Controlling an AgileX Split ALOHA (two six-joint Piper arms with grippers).
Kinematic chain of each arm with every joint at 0, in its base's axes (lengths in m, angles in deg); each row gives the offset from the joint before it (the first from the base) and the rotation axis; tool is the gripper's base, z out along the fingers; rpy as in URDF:
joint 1: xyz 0 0 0.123 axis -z
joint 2: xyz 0 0 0 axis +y
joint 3: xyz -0.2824 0 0.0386 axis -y
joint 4: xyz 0.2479 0 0.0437 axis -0.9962 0 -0.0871
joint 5: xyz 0 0 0 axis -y
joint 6: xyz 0.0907 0 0.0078 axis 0.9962 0 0.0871
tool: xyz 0 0 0 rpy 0 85 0
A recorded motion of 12 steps. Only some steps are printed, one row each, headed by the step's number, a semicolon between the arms.
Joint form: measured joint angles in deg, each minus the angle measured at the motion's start. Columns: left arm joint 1, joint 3, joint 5, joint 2, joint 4, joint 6; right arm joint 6, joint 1, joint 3, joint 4, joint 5, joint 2.
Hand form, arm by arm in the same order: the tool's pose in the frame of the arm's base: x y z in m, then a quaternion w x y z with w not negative. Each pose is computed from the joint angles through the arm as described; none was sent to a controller.
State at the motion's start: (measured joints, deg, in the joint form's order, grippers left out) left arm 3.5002 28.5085 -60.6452 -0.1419 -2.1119 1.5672; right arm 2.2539 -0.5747 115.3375 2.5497 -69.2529 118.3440
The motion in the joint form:
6: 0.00 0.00 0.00 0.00 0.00 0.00; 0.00 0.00 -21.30 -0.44 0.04 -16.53
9: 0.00 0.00 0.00 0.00 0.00 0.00; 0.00 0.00 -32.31 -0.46 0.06 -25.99
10: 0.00 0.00 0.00 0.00 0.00 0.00; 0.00 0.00 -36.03 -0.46 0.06 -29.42
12: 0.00 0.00 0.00 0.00 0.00 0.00; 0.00 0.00 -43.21 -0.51 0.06 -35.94
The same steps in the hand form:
6: -0.0047 0.0032 0.2767 0.52268 0.03700 0.85167 0.00960; 0.3752 0.0006 0.3147 0.15690 0.01071 0.98746 -0.01415
9: -0.0047 0.0032 0.2767 0.52268 0.03700 0.85167 0.00960; 0.3276 0.0002 0.3192 0.14370 0.01053 0.98946 -0.01426
10: -0.0047 0.0032 0.2767 0.52268 0.03700 0.85167 0.00960; 0.3103 0.0000 0.3203 0.14119 0.01049 0.98982 -0.01431
12: -0.0047 0.0032 0.2767 0.52268 0.03700 0.85167 0.00960; 0.2769 -0.0003 0.3191 0.13548 0.01050 0.99063 -0.01400

